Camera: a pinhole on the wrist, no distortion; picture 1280 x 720 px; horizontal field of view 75.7 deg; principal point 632.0 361.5 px. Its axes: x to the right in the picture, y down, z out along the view. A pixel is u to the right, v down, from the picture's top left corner.
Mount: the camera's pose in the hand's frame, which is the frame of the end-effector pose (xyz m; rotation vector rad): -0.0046 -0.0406 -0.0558 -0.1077 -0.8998 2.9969
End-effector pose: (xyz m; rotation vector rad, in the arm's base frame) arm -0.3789 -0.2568 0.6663 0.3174 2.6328 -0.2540
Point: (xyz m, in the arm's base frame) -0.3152 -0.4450 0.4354
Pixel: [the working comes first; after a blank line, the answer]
In the camera's frame: -0.0493 -0.1021 0.3231

506 101
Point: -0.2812 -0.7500 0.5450
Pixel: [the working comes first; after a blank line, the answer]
In the camera's frame: 0.0779 0.1491 0.4871

764 614
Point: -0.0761 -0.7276 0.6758
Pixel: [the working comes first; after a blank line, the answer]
In the camera's frame: 0.3159 0.1136 0.4451

1217 572
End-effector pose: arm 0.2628 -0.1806 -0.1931 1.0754 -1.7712 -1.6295
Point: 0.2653 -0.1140 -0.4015
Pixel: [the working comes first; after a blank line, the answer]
In the camera's frame: 0.0074 0.0687 0.1968

663 649
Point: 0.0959 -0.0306 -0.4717
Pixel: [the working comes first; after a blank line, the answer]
In the camera's frame: -0.0437 -0.0094 0.3753

536 341
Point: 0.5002 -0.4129 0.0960
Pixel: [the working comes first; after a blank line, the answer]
In the camera's frame: 0.0109 -0.0592 -0.4161

behind the camera
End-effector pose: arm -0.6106 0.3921 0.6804 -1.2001 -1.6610 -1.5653
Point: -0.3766 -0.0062 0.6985
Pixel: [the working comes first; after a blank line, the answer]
In the camera's frame: 0.2019 -0.0799 -0.3884

behind the camera
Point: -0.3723 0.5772 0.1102
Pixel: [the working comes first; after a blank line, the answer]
In the camera's frame: 0.5268 -0.1809 0.3671

outside the picture
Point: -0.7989 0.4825 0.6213
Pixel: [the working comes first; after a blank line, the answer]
In the camera's frame: -0.0703 0.0680 0.1836

316 666
